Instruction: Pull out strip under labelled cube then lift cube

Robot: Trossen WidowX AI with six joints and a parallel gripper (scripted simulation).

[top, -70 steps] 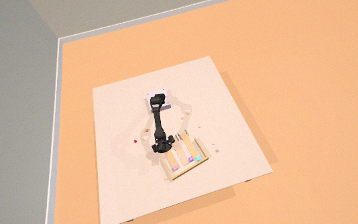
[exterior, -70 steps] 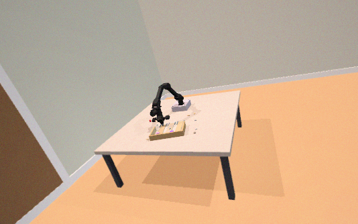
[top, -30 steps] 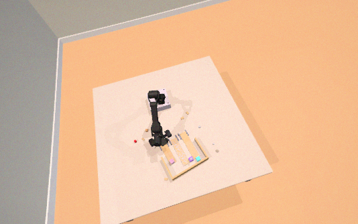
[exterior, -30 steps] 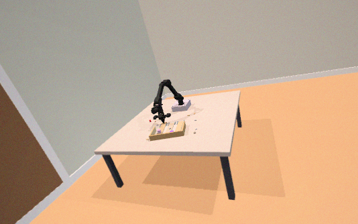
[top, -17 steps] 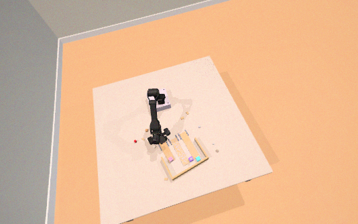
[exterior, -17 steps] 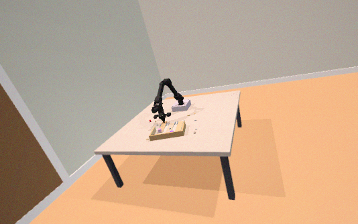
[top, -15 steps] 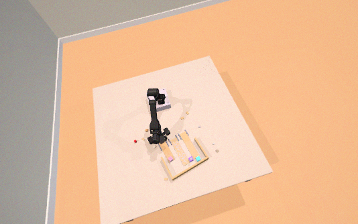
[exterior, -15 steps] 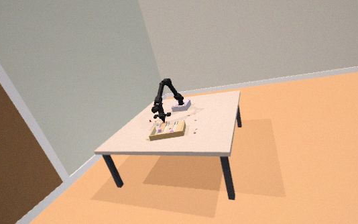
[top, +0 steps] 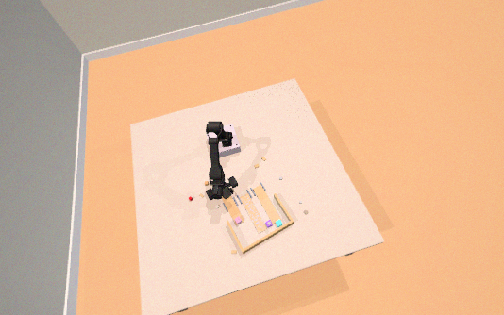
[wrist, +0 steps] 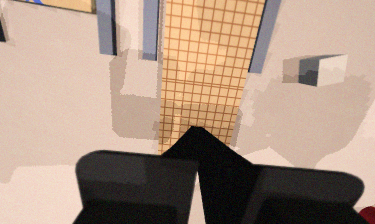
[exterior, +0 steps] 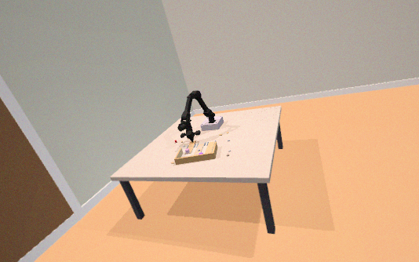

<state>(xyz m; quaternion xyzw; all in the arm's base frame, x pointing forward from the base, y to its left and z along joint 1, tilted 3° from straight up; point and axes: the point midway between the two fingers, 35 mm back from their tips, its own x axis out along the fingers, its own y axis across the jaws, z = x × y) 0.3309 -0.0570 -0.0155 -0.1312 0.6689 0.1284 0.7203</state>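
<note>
The gridded strip is 9 cm ahead of my gripper tip and 3 cm to the left of it. Round my gripper tip: red bit: 21 cm to the right, 1 cm above.
</note>
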